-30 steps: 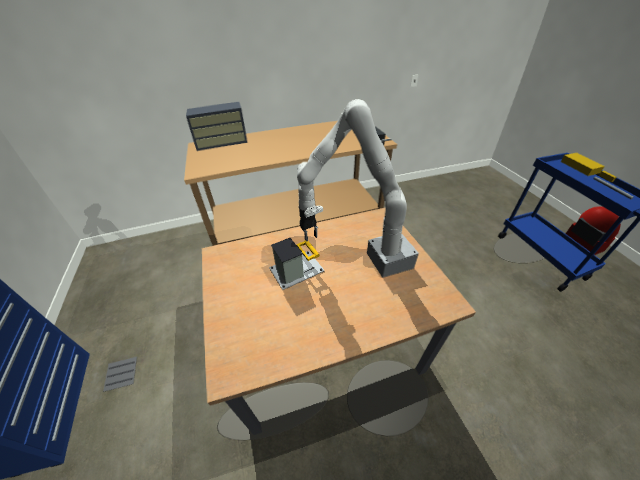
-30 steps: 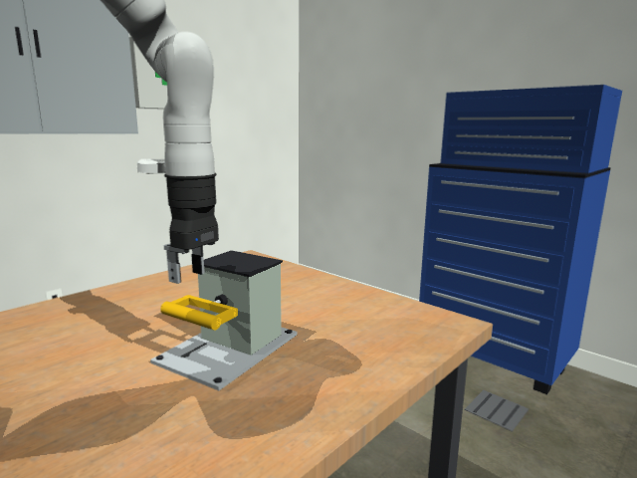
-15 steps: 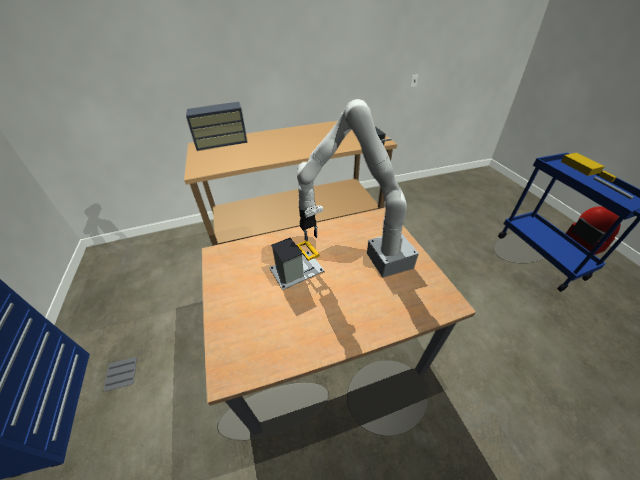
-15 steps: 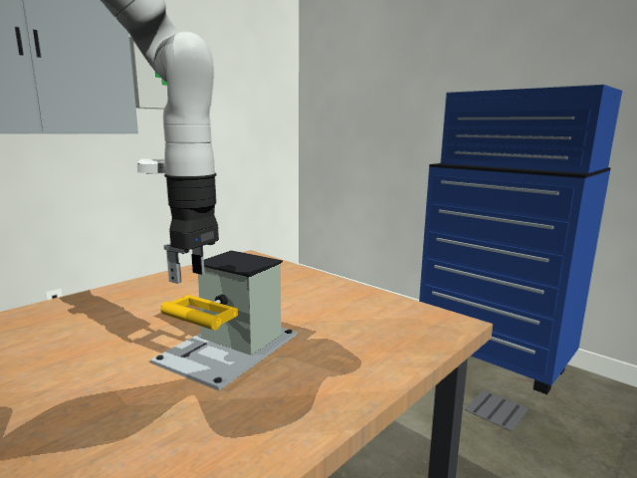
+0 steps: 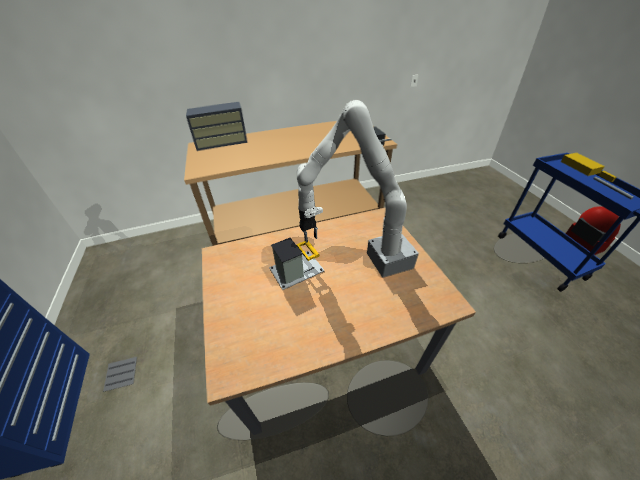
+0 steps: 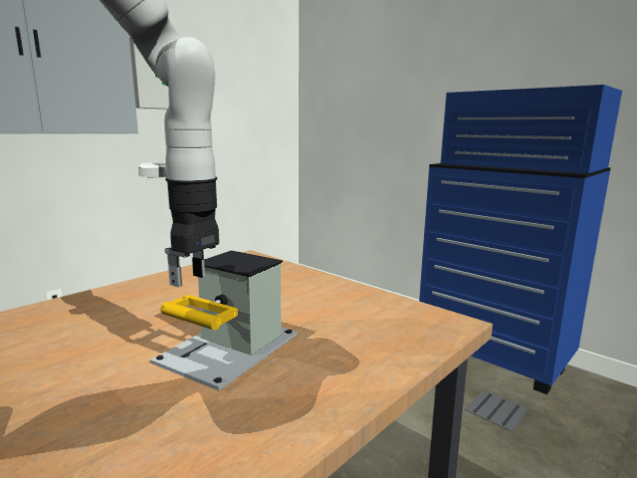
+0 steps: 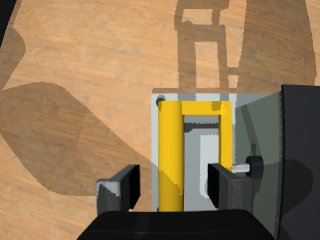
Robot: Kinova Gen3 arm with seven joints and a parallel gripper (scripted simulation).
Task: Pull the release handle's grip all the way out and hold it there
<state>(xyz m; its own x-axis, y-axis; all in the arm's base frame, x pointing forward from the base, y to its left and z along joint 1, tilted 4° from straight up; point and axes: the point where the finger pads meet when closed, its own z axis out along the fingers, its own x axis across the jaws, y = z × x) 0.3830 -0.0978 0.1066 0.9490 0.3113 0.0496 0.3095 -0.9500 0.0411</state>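
The grey base plate lies 18 cm below my hand, 9 cm ahead of it and 3 cm to the left of it.
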